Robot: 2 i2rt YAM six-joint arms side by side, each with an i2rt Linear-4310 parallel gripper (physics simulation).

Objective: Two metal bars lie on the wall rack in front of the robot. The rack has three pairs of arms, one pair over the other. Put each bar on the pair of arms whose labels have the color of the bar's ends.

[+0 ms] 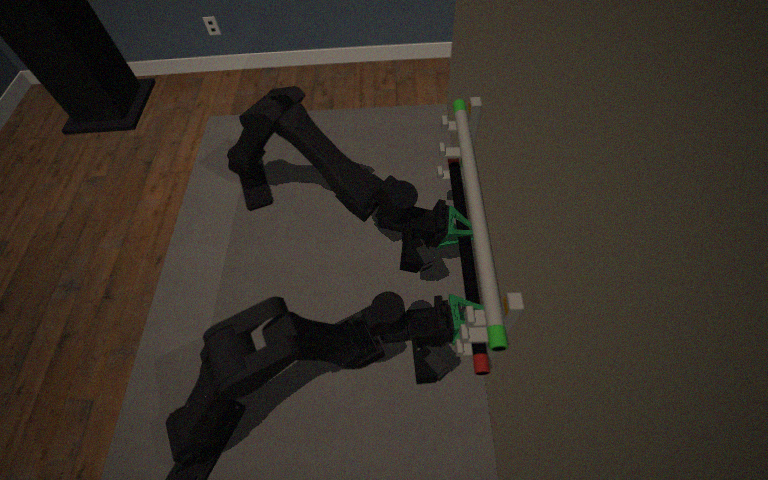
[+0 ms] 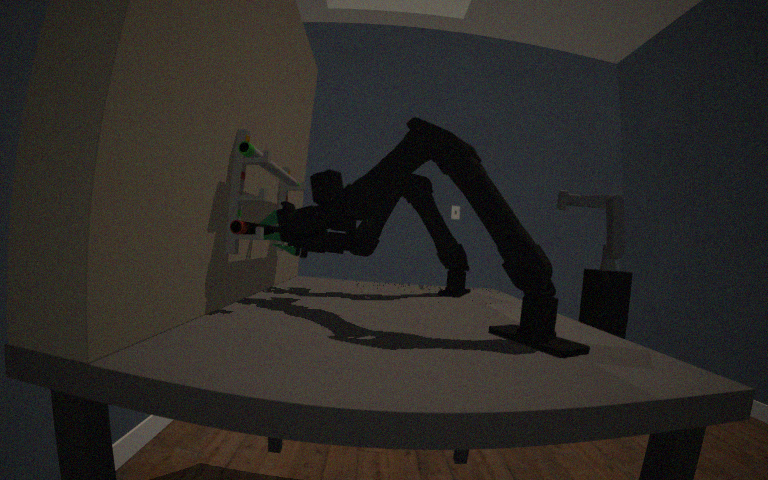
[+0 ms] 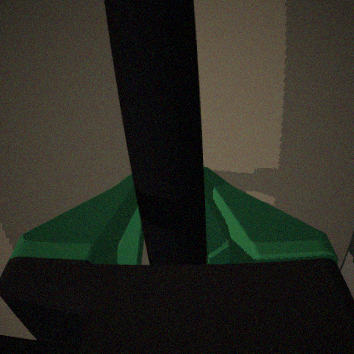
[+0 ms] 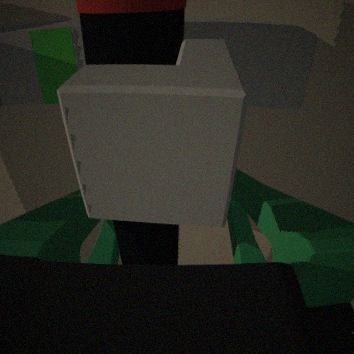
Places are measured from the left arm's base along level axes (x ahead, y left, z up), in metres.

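Pixels of known places: left gripper, between the fingertips: [image 3: 173,177]; left arm's base, origin of its link: [image 1: 254,181] [image 2: 535,341]; right arm's base, origin of its link: [image 1: 205,447] [image 2: 455,293].
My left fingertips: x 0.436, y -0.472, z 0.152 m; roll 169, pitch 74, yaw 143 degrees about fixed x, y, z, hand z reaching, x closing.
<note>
Ahead of a thing's pixels: the offset from my left fingertips to its top centre. "pt": to the spot under its first point. Level surfaces: height alone.
The white bar with green ends {dz +0.171, dx -0.037, dy -0.025 m} [image 1: 478,215] [image 2: 277,169] lies on the rack's top pair of arms, by the yellow-orange labels {pt dz +0.187, dx +0.043, dy +0.169 m} [image 2: 247,138]. The black bar with red ends {dz +0.021, dx -0.037, dy -0.025 m} [image 1: 468,271] [image 2: 237,226] [image 3: 160,100] [image 4: 132,40] is at the lowest pair, by the green label [image 2: 239,213] [image 4: 52,65]. A red label {pt dz +0.108, dx +0.043, dy +0.170 m} [image 2: 242,176] marks the middle pair. My left gripper [image 1: 467,230] [image 3: 173,177] is shut on the black bar. My right gripper [image 1: 475,308] [image 4: 175,178] is partly open, its fingers on either side of the black bar behind a rack arm that hides the tips.
The wall rack {dz +0.205, dx +0.027, dy +0.172 m} [image 2: 233,189] has pale arms with raised tips {pt dz -0.002, dx -0.142, dy -0.206 m} [image 4: 155,155] close to my right fingers. The top bar runs above both grippers along the wall [image 1: 623,226]. The table {dz -0.152 m} [image 2: 430,384] lies below. A dark pedestal [image 2: 606,300] stands beyond it.
</note>
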